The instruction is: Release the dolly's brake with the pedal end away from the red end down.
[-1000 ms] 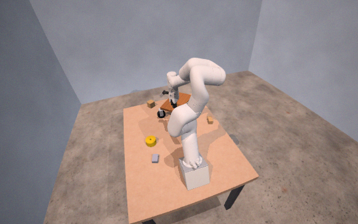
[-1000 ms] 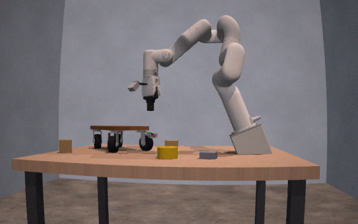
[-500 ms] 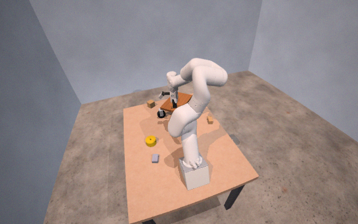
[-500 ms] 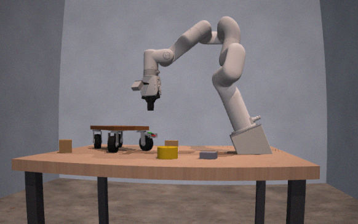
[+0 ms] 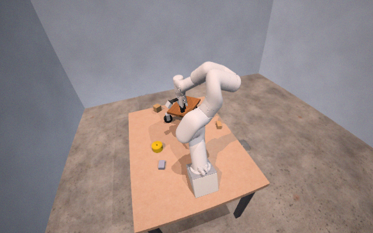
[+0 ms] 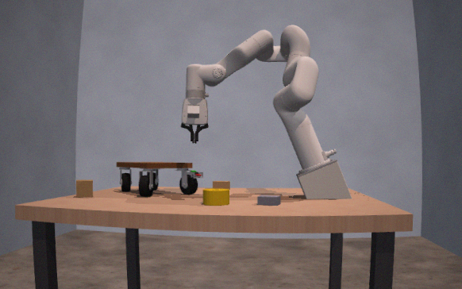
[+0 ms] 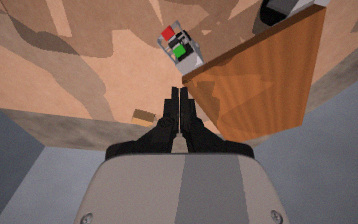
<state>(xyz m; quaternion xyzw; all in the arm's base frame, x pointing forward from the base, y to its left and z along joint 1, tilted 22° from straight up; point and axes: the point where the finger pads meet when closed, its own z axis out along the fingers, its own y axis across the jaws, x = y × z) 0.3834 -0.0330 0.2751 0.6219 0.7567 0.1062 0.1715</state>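
My hand is 140 mm above the brake pedal, 10 mm to the right of it and 10 mm past it. The rest, counted from my hand: grey block 290 mm behind, 260 mm to the left, 210 mm below; then yellow cylinder 260 mm to the left, 200 mm below, 120 mm behind; then tan cube 380 mm ahead, 190 mm below, 170 mm to the left.
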